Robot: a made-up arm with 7 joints. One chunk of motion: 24 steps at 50 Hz.
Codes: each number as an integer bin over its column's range. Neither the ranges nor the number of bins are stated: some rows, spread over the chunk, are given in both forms.
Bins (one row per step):
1: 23 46 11 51 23 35 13
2: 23 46 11 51 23 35 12
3: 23 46 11 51 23 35 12
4: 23 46 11 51 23 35 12
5: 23 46 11 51 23 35 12
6: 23 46 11 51 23 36 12
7: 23 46 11 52 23 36 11
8: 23 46 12 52 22 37 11
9: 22 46 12 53 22 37 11
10: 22 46 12 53 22 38 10
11: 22 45 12 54 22 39 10
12: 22 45 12 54 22 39 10
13: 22 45 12 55 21 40 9
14: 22 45 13 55 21 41 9
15: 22 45 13 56 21 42 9
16: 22 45 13 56 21 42 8
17: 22 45 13 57 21 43 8
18: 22 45 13 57 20 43 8
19: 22 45 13 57 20 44 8
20: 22 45 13 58 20 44 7
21: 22 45 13 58 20 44 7
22: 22 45 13 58 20 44 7
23: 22 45 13 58 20 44 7
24: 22 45 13 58 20 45 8
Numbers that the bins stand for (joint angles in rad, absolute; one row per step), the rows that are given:
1: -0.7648 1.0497 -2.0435 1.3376 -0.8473 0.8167 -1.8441
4: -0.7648 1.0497 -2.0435 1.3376 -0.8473 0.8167 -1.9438
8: -0.7648 1.0497 -1.9438 1.3870 -0.9470 0.9005 -2.0435
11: -0.8624 0.9814 -1.9438 1.4857 -0.9470 0.9843 -2.1432
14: -0.8624 0.9814 -1.8441 1.5351 -1.0467 1.0681 -2.2429
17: -0.8624 0.9814 -1.8441 1.6338 -1.0467 1.1519 -2.3425
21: -0.8624 0.9814 -1.8441 1.6832 -1.1463 1.1938 -2.4422
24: -0.8624 0.9814 -1.8441 1.6832 -1.1463 1.2357 -2.3425
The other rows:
2: -0.7648 1.0497 -2.0435 1.3376 -0.8473 0.8167 -1.9438
3: -0.7648 1.0497 -2.0435 1.3376 -0.8473 0.8167 -1.9438
5: -0.7648 1.0497 -2.0435 1.3376 -0.8473 0.8167 -1.9438
6: -0.7648 1.0497 -2.0435 1.3376 -0.8473 0.8586 -1.9438
7: -0.7648 1.0497 -2.0435 1.3870 -0.8473 0.8586 -2.0435
9: -0.8624 1.0497 -1.9438 1.4363 -0.9470 0.9005 -2.0435
10: -0.8624 1.0497 -1.9438 1.4363 -0.9470 0.9424 -2.1432
12: -0.8624 0.9814 -1.9438 1.4857 -0.9470 0.9843 -2.1432
13: -0.8624 0.9814 -1.9438 1.5351 -1.0467 1.0262 -2.2429
15: -0.8624 0.9814 -1.8441 1.5844 -1.0467 1.1100 -2.2429
16: -0.8624 0.9814 -1.8441 1.5844 -1.0467 1.1100 -2.3425
18: -0.8624 0.9814 -1.8441 1.6338 -1.1463 1.1519 -2.3425
19: -0.8624 0.9814 -1.8441 1.6338 -1.1463 1.1938 -2.3425
20: -0.8624 0.9814 -1.8441 1.6832 -1.1463 1.1938 -2.4422
22: -0.8624 0.9814 -1.8441 1.6832 -1.1463 1.1938 -2.4422
23: -0.8624 0.9814 -1.8441 1.6832 -1.1463 1.1938 -2.4422

